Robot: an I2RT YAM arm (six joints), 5 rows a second.
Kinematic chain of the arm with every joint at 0, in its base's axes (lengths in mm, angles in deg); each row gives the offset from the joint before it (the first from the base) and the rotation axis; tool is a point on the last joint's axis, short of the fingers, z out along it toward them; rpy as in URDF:
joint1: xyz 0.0 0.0 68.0 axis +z
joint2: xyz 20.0 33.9 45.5 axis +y
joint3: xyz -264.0 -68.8 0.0 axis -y
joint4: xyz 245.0 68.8 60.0 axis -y
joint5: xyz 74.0 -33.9 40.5 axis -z
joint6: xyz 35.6 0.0 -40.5 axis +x
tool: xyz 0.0 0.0 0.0 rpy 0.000 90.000 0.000
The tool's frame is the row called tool.
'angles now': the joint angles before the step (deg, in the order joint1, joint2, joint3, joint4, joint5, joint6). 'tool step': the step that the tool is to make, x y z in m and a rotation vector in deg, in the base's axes. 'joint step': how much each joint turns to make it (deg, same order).
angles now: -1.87 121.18 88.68 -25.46 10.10 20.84
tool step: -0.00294 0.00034 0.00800 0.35 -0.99 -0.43
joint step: 0.02 -1.41 -0.50 -0.04 -0.08 0.60
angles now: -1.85 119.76 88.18 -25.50 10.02 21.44
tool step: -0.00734 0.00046 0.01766 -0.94 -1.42 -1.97
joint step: 0.18 -2.97 -0.66 -1.11 1.94 1.32
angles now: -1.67 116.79 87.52 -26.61 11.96 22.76
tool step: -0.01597 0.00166 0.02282 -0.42 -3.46 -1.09
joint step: 0.25 -5.53 -3.48 1.23 1.04 0.91
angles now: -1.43 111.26 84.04 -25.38 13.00 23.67
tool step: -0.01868 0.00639 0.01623 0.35 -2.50 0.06
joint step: 0.85 -5.40 -4.10 0.99 0.18 0.88
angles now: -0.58 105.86 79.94 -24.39 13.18 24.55
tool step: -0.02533 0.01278 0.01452 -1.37 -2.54 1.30
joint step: 2.01 -6.68 -5.66 1.60 1.51 -0.39
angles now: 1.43 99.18 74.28 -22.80 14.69 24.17
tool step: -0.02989 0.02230 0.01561 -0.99 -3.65 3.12
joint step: 3.87 -7.71 -6.02 1.98 1.38 -0.31
